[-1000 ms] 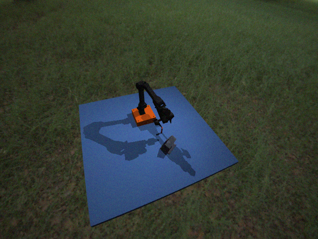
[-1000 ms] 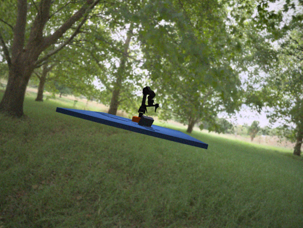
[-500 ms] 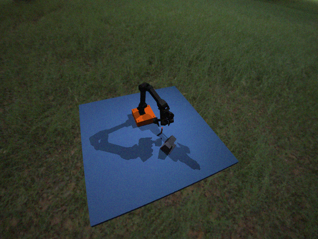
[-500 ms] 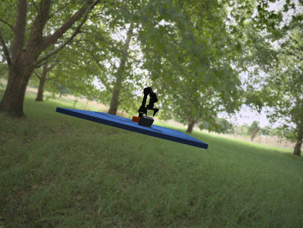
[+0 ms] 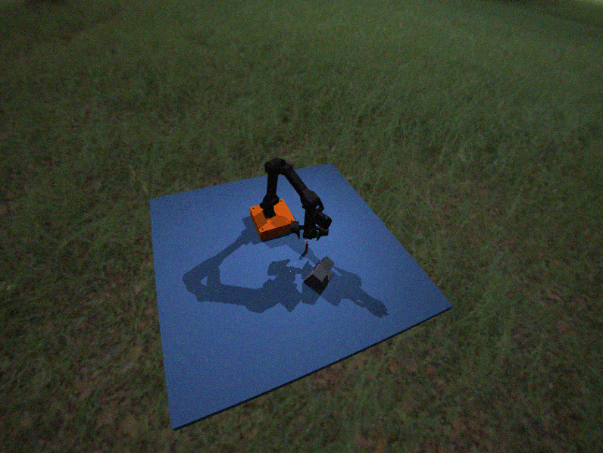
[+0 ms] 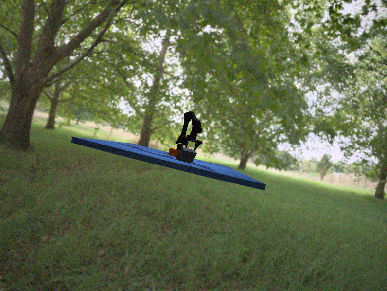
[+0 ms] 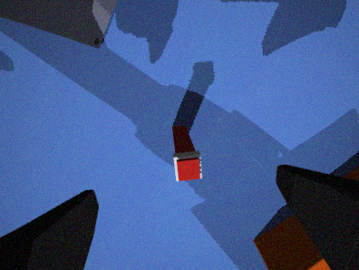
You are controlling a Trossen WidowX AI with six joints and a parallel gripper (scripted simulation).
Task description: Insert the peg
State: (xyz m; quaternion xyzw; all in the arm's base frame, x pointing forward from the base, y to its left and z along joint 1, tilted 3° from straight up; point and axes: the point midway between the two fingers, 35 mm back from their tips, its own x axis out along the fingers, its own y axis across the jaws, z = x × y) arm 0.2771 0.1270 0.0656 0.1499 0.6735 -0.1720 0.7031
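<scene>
My gripper tip is 40 mm above the square peg. Also, from my gripper tip: grey sloped panel (170 mm ahead, 50 mm below, 10 mm to the right).
</scene>
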